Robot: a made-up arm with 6 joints. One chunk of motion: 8 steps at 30 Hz.
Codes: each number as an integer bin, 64 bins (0 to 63) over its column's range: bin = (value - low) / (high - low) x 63, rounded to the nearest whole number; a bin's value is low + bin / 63 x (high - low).
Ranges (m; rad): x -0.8..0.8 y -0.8..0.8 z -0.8..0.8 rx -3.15..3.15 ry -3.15..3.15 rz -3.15..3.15
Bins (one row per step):
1: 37 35 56 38 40 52
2: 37 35 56 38 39 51
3: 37 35 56 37 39 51
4: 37 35 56 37 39 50
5: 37 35 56 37 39 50
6: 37 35 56 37 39 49
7: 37 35 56 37 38 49
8: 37 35 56 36 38 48
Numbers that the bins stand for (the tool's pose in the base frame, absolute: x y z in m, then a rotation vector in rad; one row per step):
1: 0.1397 0.0889 0.6222 0.6500 0.8500 2.0500
2: 0.1397 0.0889 0.6222 0.6500 0.7500 1.9500
3: 0.1397 0.0889 0.6222 0.5500 0.7500 1.9500
4: 0.1397 0.0889 0.6222 0.5500 0.7500 1.8500
5: 0.1397 0.0889 0.6222 0.5500 0.7500 1.8500
6: 0.1397 0.0889 0.6222 0.5500 0.7500 1.7500
7: 0.1397 0.0889 0.6222 0.5500 0.6500 1.7500
8: 0.1397 0.0889 0.6222 0.4500 0.6500 1.6500

